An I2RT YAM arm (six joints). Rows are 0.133 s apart.
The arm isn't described. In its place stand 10 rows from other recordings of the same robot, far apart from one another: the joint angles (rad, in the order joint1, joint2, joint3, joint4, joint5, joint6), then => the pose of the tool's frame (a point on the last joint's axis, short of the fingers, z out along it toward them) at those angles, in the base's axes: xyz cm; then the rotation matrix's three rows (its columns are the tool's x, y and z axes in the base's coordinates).
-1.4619 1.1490 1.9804 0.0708 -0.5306 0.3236 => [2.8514, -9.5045, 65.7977], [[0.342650, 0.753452, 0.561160], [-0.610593, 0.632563, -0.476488], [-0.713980, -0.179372, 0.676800]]
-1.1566 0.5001 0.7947 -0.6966 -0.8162 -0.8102 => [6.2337, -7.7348, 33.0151], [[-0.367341, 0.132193, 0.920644], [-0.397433, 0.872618, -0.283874], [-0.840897, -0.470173, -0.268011]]
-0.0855 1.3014 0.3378 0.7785 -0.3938 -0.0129 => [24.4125, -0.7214, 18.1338], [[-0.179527, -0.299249, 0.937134], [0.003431, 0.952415, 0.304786], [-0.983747, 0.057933, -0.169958]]
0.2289 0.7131 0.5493 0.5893 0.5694 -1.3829 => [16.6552, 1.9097, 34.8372], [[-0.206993, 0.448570, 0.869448], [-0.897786, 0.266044, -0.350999], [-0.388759, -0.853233, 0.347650]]
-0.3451 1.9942 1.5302 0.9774 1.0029 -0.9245 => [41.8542, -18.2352, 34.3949], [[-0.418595, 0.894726, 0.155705], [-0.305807, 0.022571, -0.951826], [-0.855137, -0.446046, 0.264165]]
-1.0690 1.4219 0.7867 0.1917 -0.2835 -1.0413 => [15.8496, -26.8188, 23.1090], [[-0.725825, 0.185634, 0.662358], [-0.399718, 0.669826, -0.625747], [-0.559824, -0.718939, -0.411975]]
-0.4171 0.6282 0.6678 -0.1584 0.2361 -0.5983 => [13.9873, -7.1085, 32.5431], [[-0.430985, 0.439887, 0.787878], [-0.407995, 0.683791, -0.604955], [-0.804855, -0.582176, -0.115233]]
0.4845 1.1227 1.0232 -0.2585 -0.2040 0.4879 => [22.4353, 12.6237, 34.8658], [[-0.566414, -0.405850, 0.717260], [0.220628, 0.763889, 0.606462], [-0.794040, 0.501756, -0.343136]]
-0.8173 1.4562 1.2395 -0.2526 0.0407 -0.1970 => [23.1368, -24.8739, 33.2135], [[-0.450936, 0.678387, 0.580042], [0.194831, 0.709007, -0.677753], [-0.871033, -0.192613, -0.451888]]
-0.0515 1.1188 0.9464 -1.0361 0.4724 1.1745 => [19.2727, -2.6154, 26.9232], [[-0.169607, 0.941333, 0.291764], [0.831297, 0.295663, -0.470668], [-0.529319, 0.162714, -0.832674]]
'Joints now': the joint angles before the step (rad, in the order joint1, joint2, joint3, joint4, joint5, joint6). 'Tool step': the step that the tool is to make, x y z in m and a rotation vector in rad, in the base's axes. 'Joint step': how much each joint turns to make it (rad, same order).
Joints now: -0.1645 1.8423 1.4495 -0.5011 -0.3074 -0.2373
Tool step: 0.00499 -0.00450 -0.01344 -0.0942 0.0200 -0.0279
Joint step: -0.0011 0.0316 -0.0063 0.0233 0.0921 -0.0400
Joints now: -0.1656 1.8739 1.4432 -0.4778 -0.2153 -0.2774
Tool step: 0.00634 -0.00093 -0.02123 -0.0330 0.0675 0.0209
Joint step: 0.0023 0.0599 0.0133 -0.0230 0.0244 -0.0415
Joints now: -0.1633 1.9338 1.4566 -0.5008 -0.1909 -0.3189
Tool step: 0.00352 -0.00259 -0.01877 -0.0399 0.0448 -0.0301
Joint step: -0.0001 0.0425 -0.0070 0.0117 0.0555 -0.0001
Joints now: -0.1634 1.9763 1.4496 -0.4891 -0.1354 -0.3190
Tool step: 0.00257 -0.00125 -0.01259 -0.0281 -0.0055 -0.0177
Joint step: 0.0008 0.0214 -0.0235 0.0550 0.0326 0.0014
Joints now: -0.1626 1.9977 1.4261 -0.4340 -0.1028 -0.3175
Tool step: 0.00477 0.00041 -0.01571 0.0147 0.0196 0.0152
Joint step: 0.0013 0.0431 0.0028 0.0179 -0.0169 -0.0059
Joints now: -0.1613 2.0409 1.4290 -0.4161 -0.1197 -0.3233
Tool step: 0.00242 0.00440 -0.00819 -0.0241 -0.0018 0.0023
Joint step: 0.0130 0.0163 -0.0111 0.0326 0.0257 -0.0031
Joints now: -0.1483 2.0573 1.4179 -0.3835 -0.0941 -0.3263
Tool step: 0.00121 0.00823 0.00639 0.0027 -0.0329 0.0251
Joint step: 0.0184 -0.0165 -0.0058 0.0213 -0.0097 -0.0018
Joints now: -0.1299 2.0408 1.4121 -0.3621 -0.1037 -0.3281
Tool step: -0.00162 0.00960 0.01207 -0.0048 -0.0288 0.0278
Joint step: 0.0214 -0.0329 -0.0052 0.0008 -0.0025 -0.0061
